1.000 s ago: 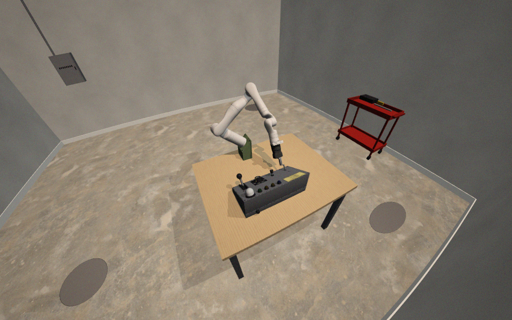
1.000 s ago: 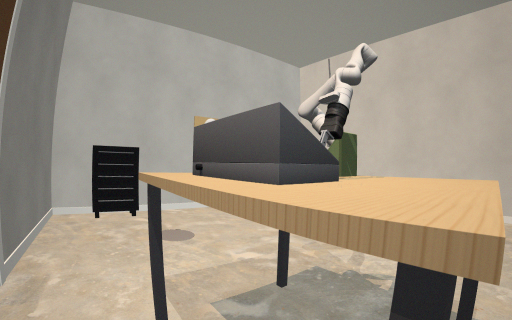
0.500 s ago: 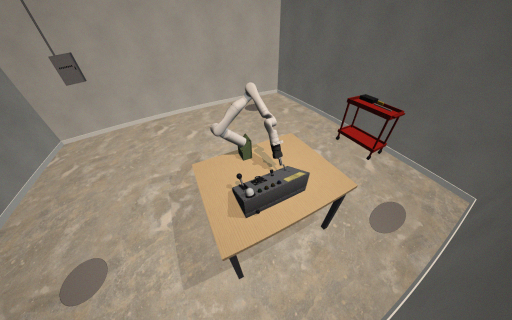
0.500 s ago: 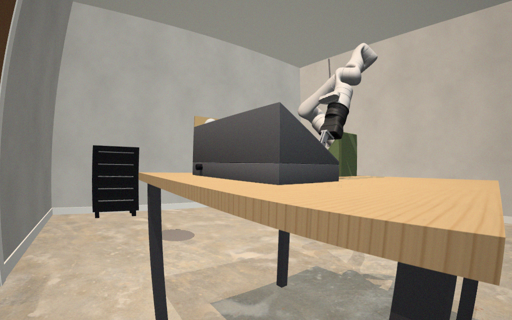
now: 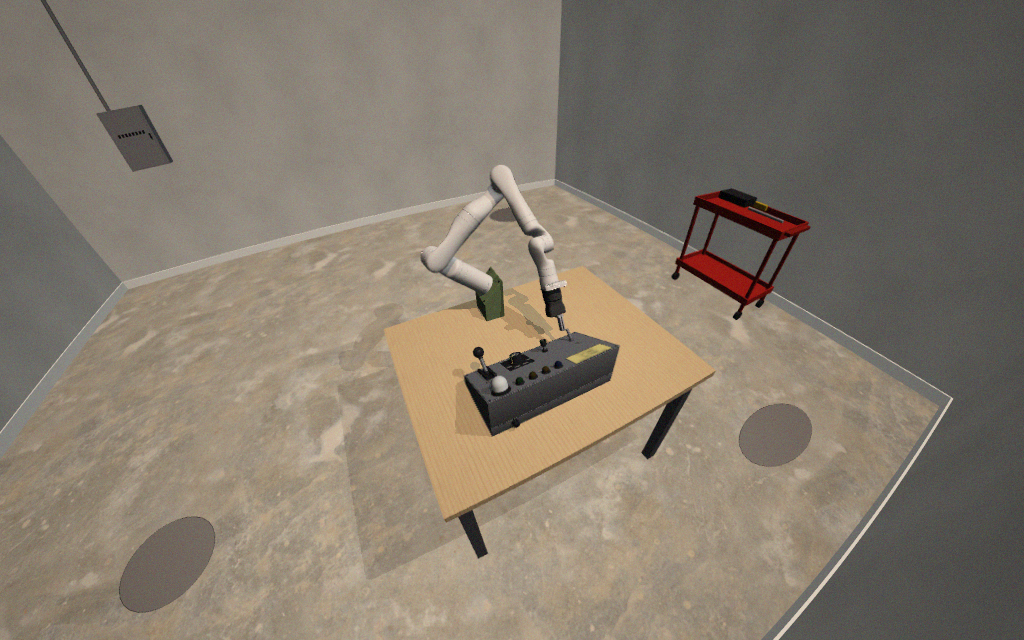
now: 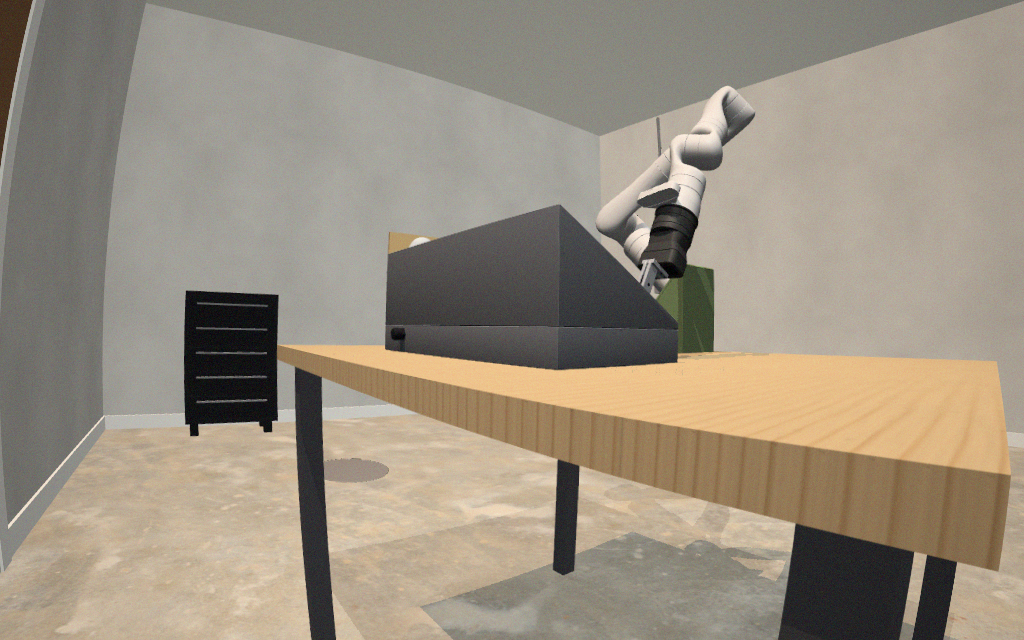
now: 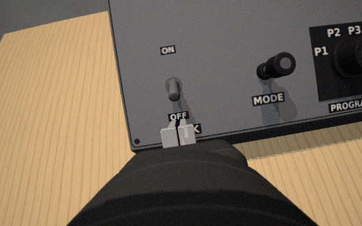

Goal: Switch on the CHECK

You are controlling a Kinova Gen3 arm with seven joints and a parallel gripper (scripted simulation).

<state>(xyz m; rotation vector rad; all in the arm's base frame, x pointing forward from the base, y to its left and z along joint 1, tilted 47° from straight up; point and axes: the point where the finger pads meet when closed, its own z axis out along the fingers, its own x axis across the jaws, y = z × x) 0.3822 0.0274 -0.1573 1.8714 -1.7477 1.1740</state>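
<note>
Now: the check toggle 60 mm ahead of my hand and 10 mm below it. From my hand the other things lie so: mode knob (50 mm ahead, 120 mm to the right); then cycle lever (360 mm to the right, 10 mm above); then program dial (40 mm ahead, 260 mm to the right).
</note>
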